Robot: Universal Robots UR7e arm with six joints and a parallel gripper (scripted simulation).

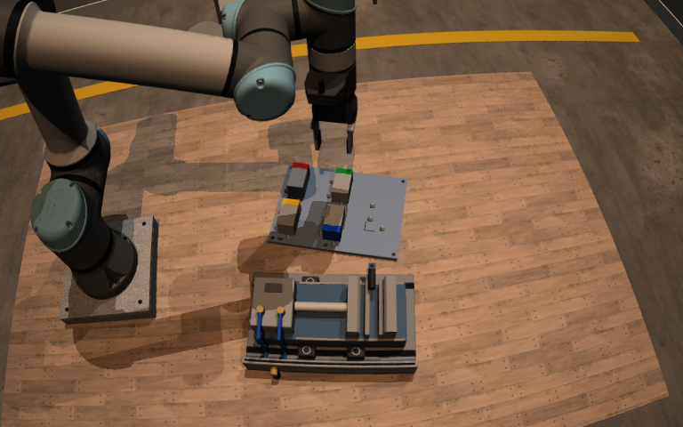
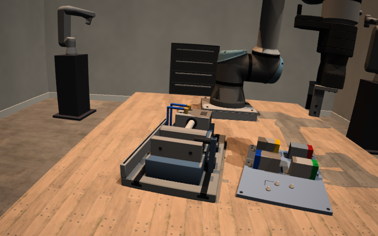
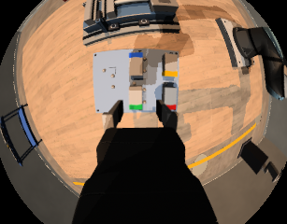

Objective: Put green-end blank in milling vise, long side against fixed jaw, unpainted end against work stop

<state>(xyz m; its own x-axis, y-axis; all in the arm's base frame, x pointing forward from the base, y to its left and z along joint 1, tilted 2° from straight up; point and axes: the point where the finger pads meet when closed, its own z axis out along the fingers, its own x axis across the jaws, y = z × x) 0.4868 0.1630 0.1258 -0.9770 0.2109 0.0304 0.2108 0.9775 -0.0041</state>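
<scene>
Now: the green-ended blank 150 mm below my hand, 10 mm to the left of it and 10 mm ahead of it. From my hand the other things lie so: red-ended blank (150 mm below, 80 mm behind, 30 mm to the left); then grey plate (170 mm below, 40 mm to the right); then blue-ended blank (150 mm below, 80 mm to the right, 10 mm behind).
</scene>
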